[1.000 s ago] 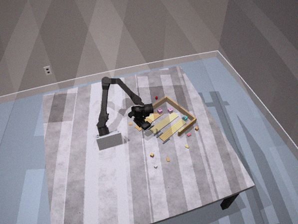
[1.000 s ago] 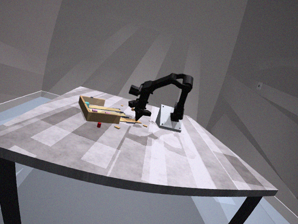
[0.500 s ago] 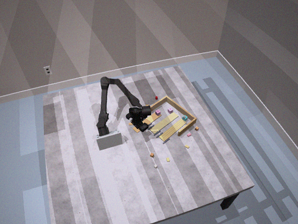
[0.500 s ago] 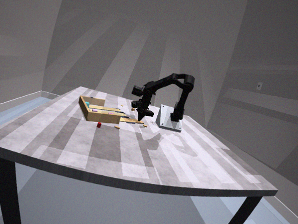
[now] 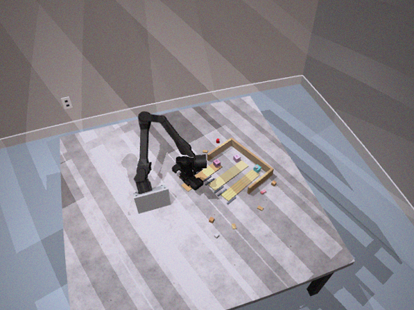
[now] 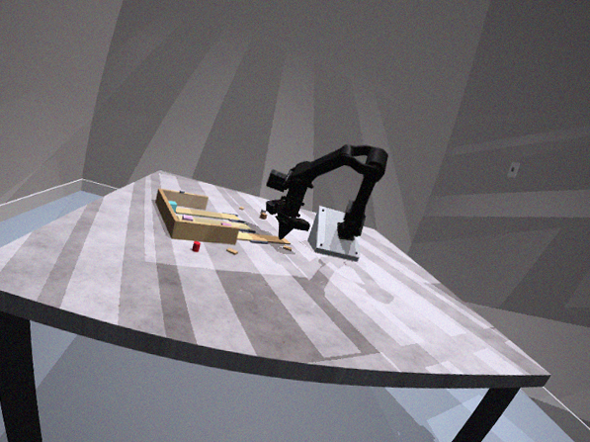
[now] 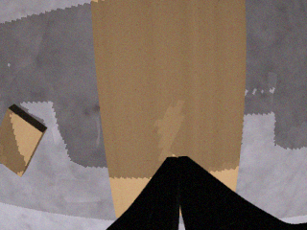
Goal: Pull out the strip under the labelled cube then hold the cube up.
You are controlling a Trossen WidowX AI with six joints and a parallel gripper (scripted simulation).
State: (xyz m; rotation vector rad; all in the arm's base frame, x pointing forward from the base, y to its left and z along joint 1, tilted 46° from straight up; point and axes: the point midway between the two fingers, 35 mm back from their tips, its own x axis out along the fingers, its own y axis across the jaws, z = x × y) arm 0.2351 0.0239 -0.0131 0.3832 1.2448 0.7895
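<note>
The orange-brown strip lies 9 cm ahead of my gripper tip and 3 cm to the left of it. Also, from my gripper tip: red cylinder (28 cm ahead, 23 cm to the left, 1 cm above).
</note>
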